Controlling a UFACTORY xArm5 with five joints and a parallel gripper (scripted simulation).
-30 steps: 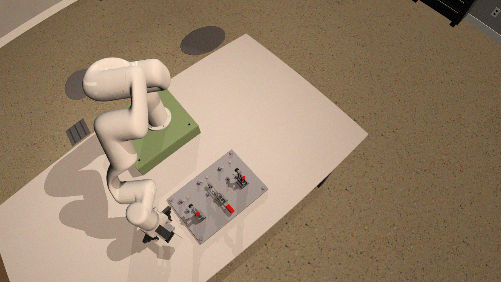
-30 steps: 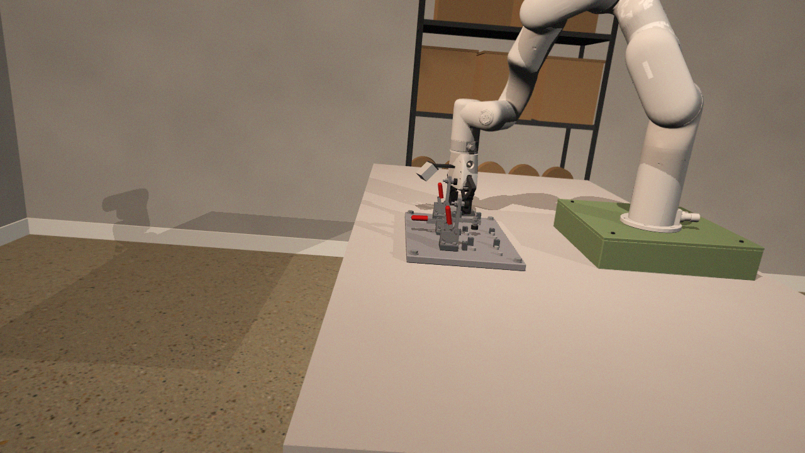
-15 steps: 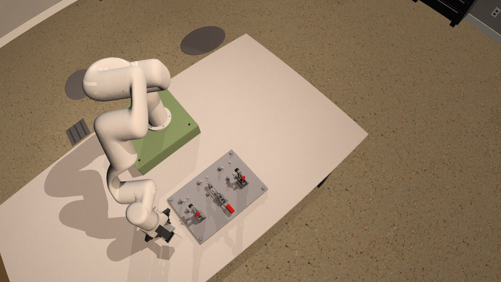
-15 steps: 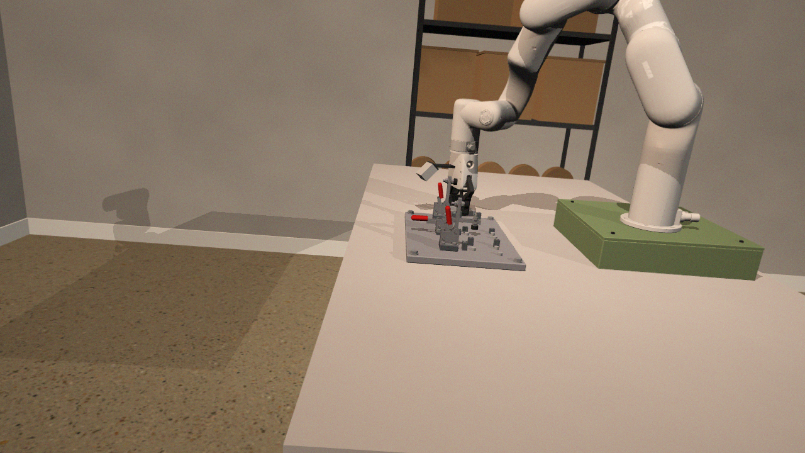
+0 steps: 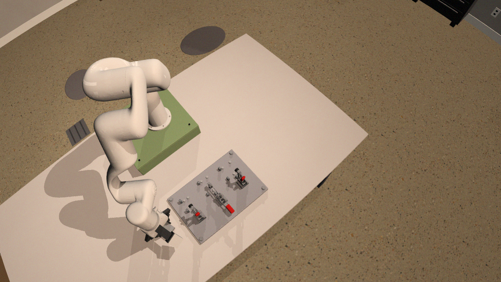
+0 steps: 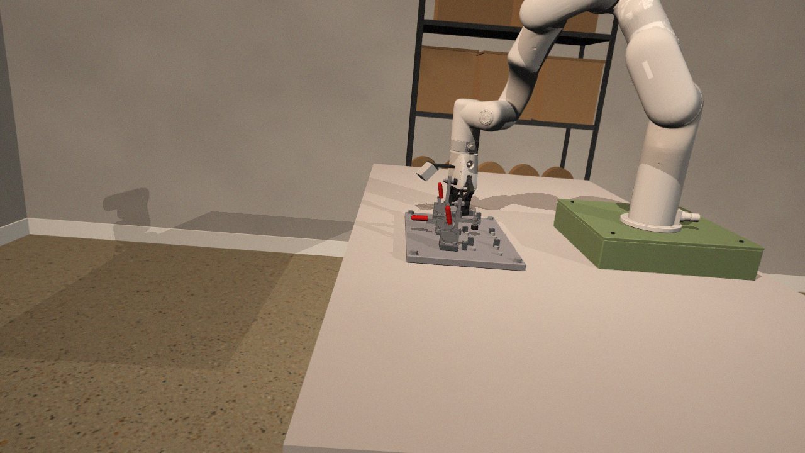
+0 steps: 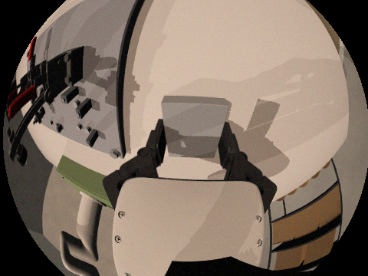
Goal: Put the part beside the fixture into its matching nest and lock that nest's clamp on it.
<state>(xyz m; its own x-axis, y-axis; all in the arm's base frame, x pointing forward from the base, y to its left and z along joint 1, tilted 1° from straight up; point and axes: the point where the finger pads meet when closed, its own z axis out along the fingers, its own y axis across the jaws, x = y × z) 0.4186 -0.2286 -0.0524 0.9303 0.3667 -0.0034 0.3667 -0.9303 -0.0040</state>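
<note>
Now: hand 260 mm to the right of the grey fixture plate, 10 mm short of it and 10 mm above it. The rest, counted from my hand: grey block 10 mm below.
</note>
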